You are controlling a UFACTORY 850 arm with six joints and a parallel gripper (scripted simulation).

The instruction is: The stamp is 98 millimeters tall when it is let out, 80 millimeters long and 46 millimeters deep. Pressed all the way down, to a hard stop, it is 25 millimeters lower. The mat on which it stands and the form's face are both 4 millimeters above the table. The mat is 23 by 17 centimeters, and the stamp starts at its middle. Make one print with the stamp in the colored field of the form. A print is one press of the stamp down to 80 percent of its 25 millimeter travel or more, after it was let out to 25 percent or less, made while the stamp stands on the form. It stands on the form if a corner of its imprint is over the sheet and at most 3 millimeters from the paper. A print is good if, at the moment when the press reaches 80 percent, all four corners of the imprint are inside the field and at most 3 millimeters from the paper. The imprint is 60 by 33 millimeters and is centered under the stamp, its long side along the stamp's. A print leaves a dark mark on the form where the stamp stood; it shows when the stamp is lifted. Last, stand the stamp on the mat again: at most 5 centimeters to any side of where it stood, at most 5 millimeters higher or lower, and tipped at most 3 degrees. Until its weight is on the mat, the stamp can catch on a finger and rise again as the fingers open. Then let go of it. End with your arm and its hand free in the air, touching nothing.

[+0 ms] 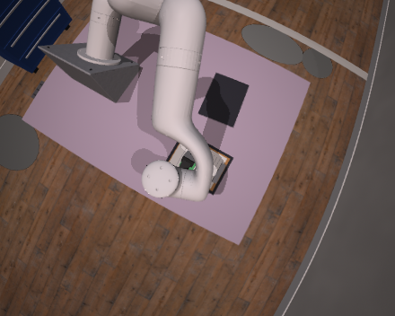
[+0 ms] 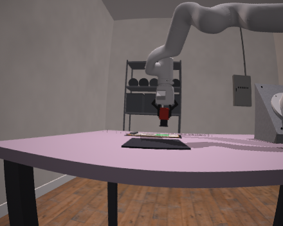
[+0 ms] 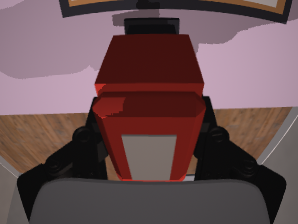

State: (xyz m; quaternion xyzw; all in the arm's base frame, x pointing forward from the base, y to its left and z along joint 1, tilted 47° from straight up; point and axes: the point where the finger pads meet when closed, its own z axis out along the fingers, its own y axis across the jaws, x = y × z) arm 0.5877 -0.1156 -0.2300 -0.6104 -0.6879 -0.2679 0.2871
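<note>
My hand is 30 mm short of the form, 130 mm to the right of it and 100 mm above it. Also, from my hand: dark mat: 50 mm behind, 440 mm to the left, 100 mm below; then red stamp: 20 mm below.
</note>
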